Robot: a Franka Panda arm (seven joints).
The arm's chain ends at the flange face. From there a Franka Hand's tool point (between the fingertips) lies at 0.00 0.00 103.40 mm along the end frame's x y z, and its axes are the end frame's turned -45 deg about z.
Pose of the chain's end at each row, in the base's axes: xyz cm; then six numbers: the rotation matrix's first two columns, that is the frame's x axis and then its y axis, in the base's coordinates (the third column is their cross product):
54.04 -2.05 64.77 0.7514 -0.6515 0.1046 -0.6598 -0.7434 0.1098
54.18 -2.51 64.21 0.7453 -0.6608 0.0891 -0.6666 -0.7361 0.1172
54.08 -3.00 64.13 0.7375 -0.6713 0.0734 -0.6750 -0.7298 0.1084
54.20 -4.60 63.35 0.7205 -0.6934 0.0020 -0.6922 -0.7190 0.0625
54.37 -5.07 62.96 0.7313 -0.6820 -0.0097 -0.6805 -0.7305 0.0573
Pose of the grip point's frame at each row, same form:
54.10 -3.62 54.55 0.9979 0.0650 -0.0037 0.0648 -0.9863 0.1516
54.06 -4.03 53.98 0.9984 0.0532 -0.0199 0.0556 -0.9878 0.1459
53.88 -4.34 53.88 0.9988 0.0414 -0.0247 0.0442 -0.9907 0.1286
53.77 -5.08 53.03 0.9989 0.0181 -0.0428 0.0200 -0.9987 0.0456
53.89 -5.44 52.64 0.9983 0.0343 -0.0474 0.0359 -0.9988 0.0337

